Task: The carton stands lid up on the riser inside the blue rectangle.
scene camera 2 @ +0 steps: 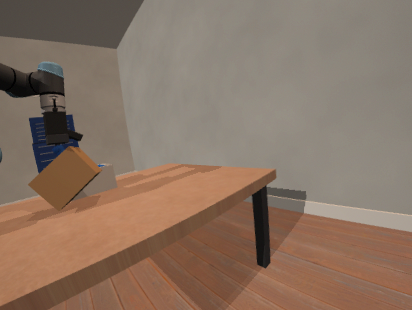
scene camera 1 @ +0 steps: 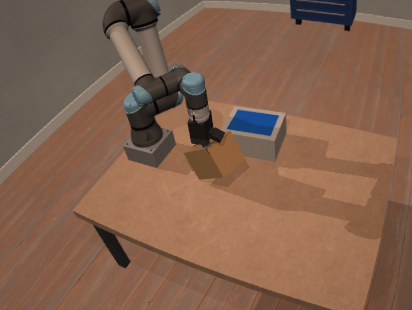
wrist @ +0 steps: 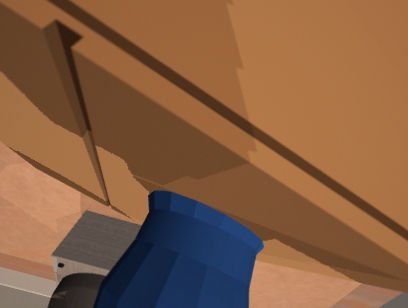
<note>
My suction cup holds a brown carton; nothing else touches it.
</note>
